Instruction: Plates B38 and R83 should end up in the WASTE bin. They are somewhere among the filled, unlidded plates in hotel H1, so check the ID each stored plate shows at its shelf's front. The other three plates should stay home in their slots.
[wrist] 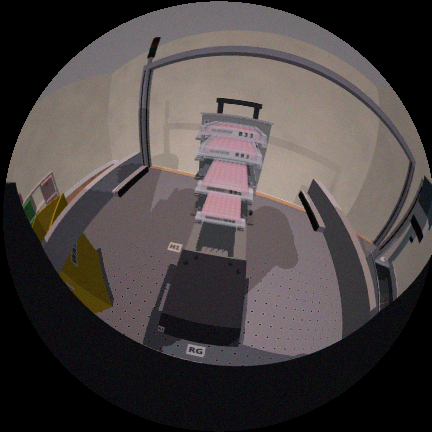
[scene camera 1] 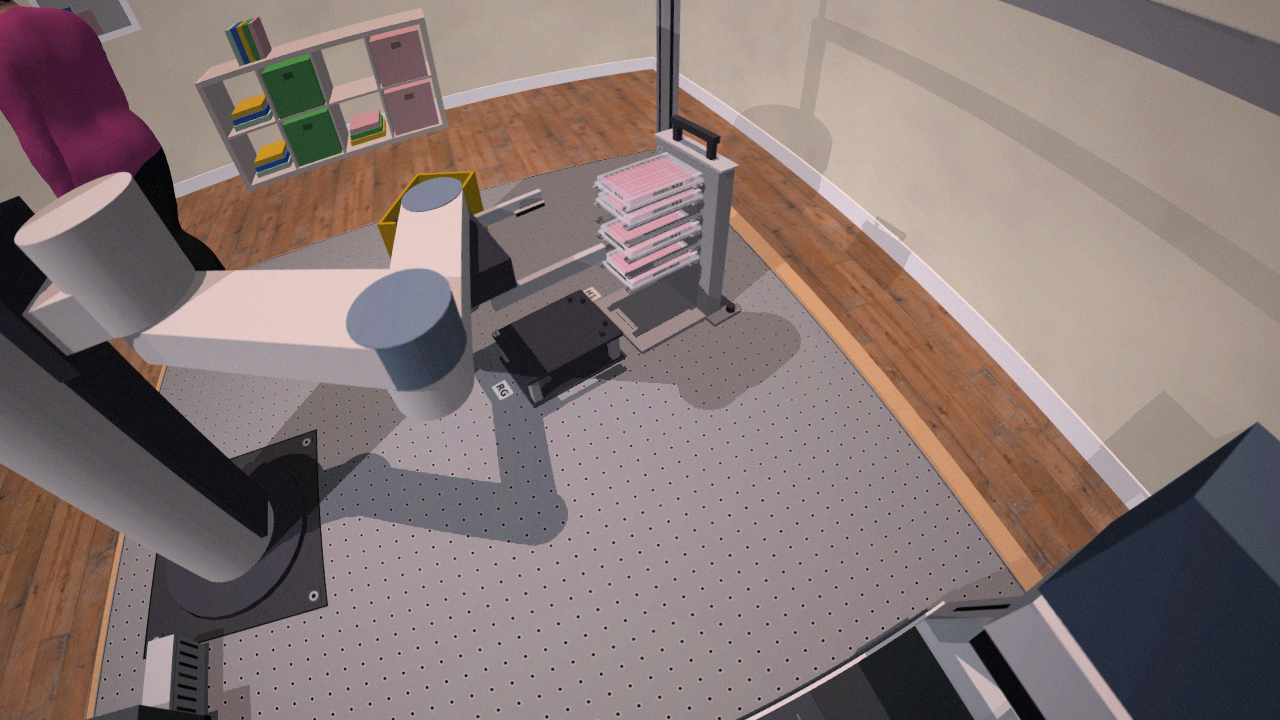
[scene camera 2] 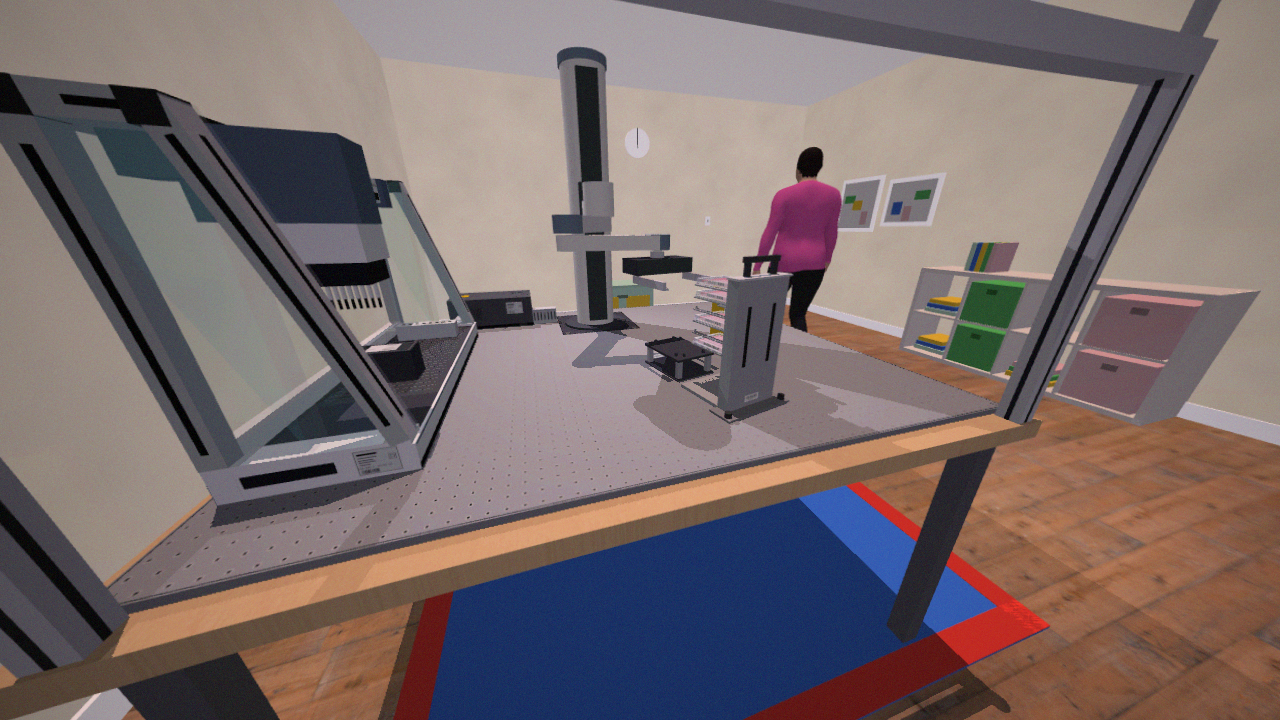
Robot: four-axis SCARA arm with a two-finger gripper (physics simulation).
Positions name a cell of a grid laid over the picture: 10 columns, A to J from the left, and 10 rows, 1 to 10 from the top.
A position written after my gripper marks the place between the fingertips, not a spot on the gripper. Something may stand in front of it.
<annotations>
my gripper: wrist F4; scene camera 1 E4; scene camera 2 F4
</annotations>
